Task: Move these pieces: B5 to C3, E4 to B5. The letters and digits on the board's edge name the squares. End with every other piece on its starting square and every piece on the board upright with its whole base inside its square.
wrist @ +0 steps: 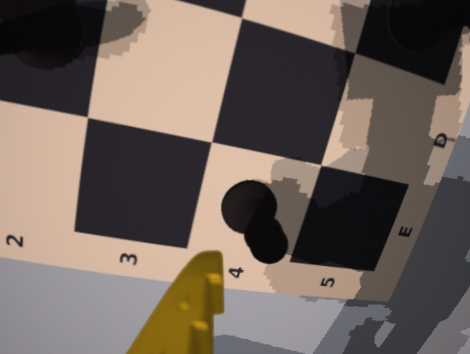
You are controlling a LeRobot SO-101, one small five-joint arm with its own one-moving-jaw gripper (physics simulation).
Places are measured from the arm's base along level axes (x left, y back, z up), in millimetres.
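Pixels of known places: hand, tool point: (222, 273).
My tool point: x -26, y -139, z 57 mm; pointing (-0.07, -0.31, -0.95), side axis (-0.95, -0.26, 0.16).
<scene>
Ahead of a thing's pixels: the offset from my tool point to its middle. "spot": to the spot under its first point.
A dark pawn-like piece @[dx -18, dy +5, dz -35 mm] (249, 206) stands upright on the light square E4, its round head drawn toward the lower right of its base. My gripper (215, 260) is open: one notched yellow jaw shows at the bottom, and the other jaw is out of the picture. The visible jaw's tip is drawn just below and left of the piece, with a gap between them. Nothing is held. A narrow part of the dark square C3 @[spot: dx +6, dy -54, dz -51 mm] (220, 4) shows at the top edge. B5 does not show in this view.
The board @[spot: dx +19, dy -34, dz -51 mm] (160, 65) fills most of the view. A dark piece @[dx +52, dy -38, dz -31 mm] (50, 35) stands on D2 at the upper left. Another dark piece @[dx -57, dy -69, dz -29 mm] (415, 25) stands on C5 at the upper right. The arm's shadow covers the right side. The board's edge runs along the bottom and right.
</scene>
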